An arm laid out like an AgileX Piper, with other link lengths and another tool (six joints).
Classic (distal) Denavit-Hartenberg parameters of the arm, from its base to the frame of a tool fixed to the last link. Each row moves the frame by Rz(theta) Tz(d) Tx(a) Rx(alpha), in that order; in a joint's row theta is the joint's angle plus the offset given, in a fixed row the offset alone. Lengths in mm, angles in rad.
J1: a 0; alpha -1.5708; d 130.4; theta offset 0
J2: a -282.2; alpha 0; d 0; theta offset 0.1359
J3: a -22.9; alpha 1.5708; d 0; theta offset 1.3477
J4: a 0; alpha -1.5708; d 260.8; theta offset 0
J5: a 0; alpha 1.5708; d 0; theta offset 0
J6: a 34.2; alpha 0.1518; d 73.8; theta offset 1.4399
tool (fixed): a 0; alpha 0; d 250.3; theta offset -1.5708
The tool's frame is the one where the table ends.
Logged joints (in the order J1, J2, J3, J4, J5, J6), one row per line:
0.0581 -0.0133 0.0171 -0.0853 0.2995 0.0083
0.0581 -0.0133 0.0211 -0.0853 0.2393 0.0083
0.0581 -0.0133 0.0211 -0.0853 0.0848 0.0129
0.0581 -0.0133 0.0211 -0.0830 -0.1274 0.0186
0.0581 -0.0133 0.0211 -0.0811 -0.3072 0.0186
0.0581 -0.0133 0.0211 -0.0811 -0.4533 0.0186
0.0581 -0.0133 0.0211 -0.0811 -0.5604 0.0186
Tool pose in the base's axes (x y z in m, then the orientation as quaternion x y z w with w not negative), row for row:
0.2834 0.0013 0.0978 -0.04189 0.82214 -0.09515 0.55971
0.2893 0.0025 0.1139 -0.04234 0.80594 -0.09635 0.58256
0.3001 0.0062 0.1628 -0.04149 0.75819 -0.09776 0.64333
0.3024 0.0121 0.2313 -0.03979 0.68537 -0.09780 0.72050
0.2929 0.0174 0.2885 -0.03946 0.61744 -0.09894 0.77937
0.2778 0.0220 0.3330 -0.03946 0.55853 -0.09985 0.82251
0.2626 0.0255 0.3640 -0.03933 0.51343 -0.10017 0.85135
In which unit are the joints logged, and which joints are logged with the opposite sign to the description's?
The joints are logged in radians. Opposite sign: J1.
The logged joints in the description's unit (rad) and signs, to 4 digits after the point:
-0.0581 -0.0133 0.0171 -0.0853 0.2995 0.0083
-0.0581 -0.0133 0.0211 -0.0853 0.2393 0.0083
-0.0581 -0.0133 0.0211 -0.0853 0.0848 0.0129
-0.0581 -0.0133 0.0211 -0.0830 -0.1274 0.0186
-0.0581 -0.0133 0.0211 -0.0811 -0.3072 0.0186
-0.0581 -0.0133 0.0211 -0.0811 -0.4533 0.0186
-0.0581 -0.0133 0.0211 -0.0811 -0.5604 0.0186

